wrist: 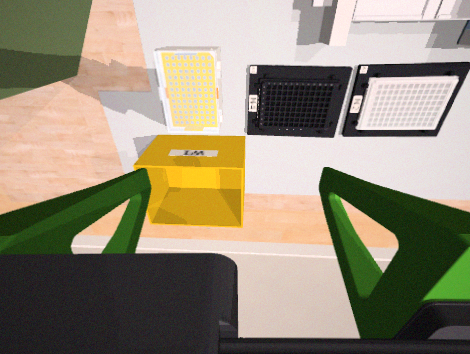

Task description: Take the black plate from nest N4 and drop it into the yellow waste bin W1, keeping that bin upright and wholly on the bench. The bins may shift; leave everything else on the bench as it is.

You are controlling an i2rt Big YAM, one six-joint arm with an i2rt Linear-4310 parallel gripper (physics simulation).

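Places are measured from the arm's base along level axes (x ahead, y right, z down), in metres.
Where they show: gripper, fingertip midpoint: (234,177).
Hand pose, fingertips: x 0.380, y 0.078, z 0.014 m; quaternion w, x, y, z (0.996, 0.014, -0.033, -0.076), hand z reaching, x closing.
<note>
Each offset is from my fingertips to the top centre of the thing. "pt": to the spot under its first point.
The black plate @(dx +0.092, dy +0.040, dz +0.298 m) (297,105) lies in its black nest N4 @(pt dx +0.156, dy -0.010, dz +0.312 m) (342,80), right of the bin and farther back; the nest's label is blurred. The yellow bin W1 @(dx -0.058, dy +0.197, dz +0.204 m) (190,150) stands upright near the front edge of the bench. Its open top faces the camera, its inside shows no plate, and its W1 label appears upside down. My gripper (234,177) is open and empty, its fingers spread wide high above the bench. The left fingertip shows beside the bin's left rim, and the right one well to the bin's right.
A clear-walled box with a yellow dotted top @(pt dx -0.077, dy +0.029, dz +0.255 m) (192,90) stands close behind the bin. A white plate @(dx +0.266, dy +0.010, dz +0.298 m) (407,104) sits in another black nest @(pt dx +0.198, dy +0.051, dz +0.312 m) (351,120) at the right. A white structure @(pt dx +0.182, dy -0.108, dz +0.311 m) (390,9) stands at the back right. A dark green shape (40,40) fills the upper left corner.
</note>
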